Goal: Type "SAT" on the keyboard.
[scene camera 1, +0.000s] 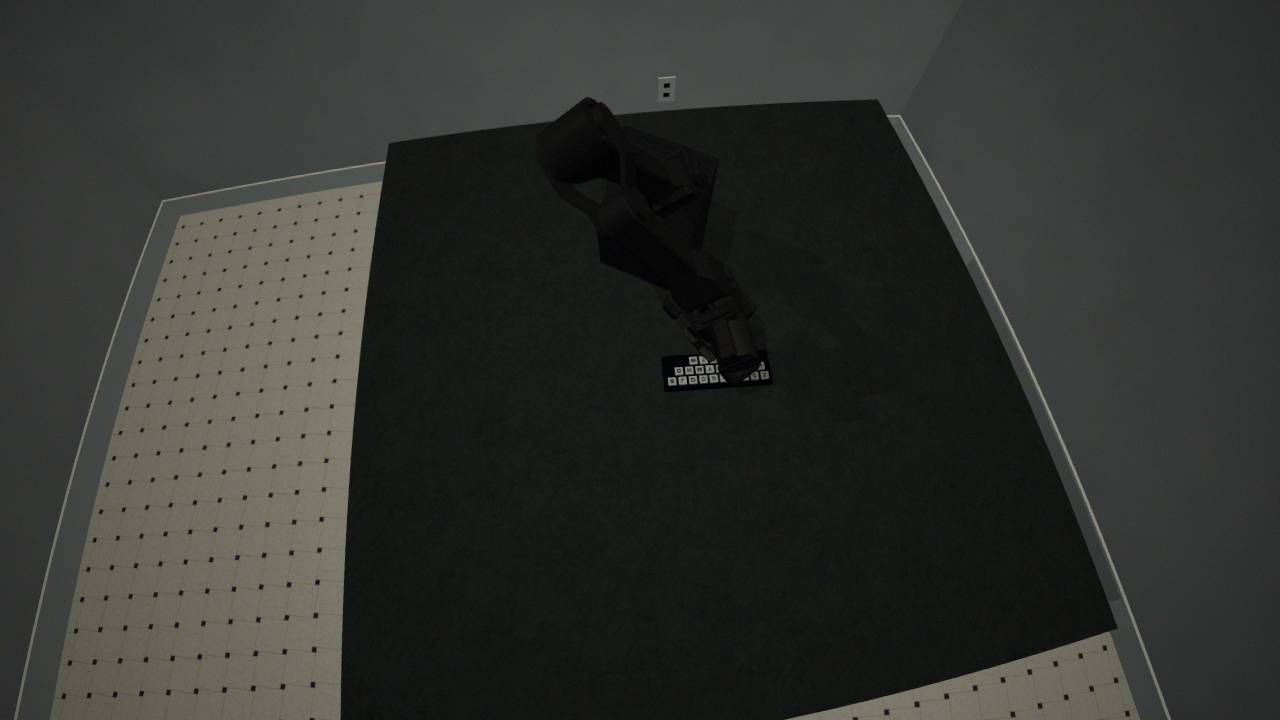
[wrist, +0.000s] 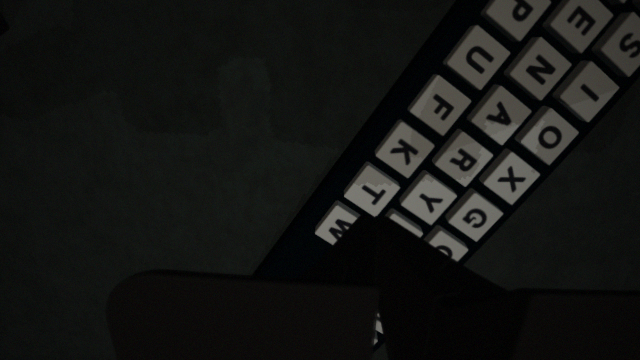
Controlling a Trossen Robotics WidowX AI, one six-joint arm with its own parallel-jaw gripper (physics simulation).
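Seen in the pictures: gripper, fingertip midpoint: [scene camera 1: 703, 354] [wrist: 371, 230]; arm's base, origin of the base link: [scene camera 1: 682, 176].
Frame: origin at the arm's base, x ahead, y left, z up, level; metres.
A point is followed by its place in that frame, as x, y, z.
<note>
The black keyboard [scene camera 1: 669, 362] {0.223, -0.118, -0.212} [wrist: 305, 250] {0.228, -0.093, -0.212} with white letter keys lies on the dark table. In the wrist view it runs diagonally. The S key [wrist: 629, 46] {0.312, 0.012, -0.207} is at the upper right edge, the A key [wrist: 500, 114] {0.280, -0.021, -0.207} is in the middle row, and the T key [wrist: 371, 189] {0.245, -0.058, -0.207} is just above the fingertips in the picture. My gripper [scene camera 1: 739, 368] [wrist: 371, 230] {0.245, -0.062, -0.182} is shut and empty, over the keyboard. Its tips partly cover the W key [wrist: 336, 223] {0.237, -0.075, -0.207} and the key beside it. Whether the tips touch a key cannot be told.
The dark green table top [scene camera 1: 572, 537] {0.438, -0.397, -0.223} extends around the keyboard. The arm [scene camera 1: 657, 241] {0.232, -0.165, 0.183} reaches in from the back of the table and hides part of the keyboard in the scene view. A tiled floor [scene camera 1: 223, 402] lies to the left. A wall outlet [scene camera 1: 666, 82] is behind the table.
</note>
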